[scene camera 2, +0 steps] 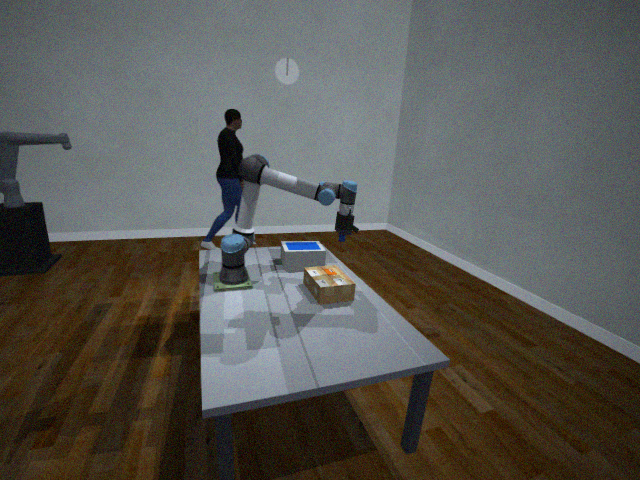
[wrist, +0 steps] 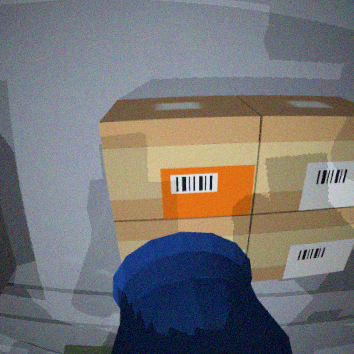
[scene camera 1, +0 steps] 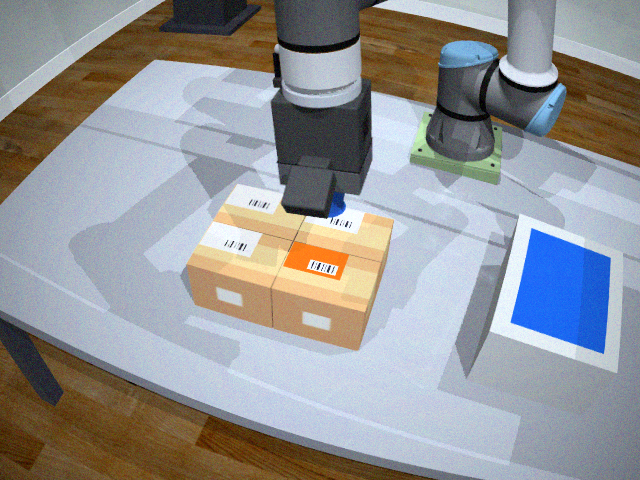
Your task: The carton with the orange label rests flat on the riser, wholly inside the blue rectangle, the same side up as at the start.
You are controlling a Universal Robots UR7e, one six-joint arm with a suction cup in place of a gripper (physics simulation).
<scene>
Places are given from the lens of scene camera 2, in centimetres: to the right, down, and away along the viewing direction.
white riser (scene camera 2: pixel 295 255): -15, 9, 196
</scene>
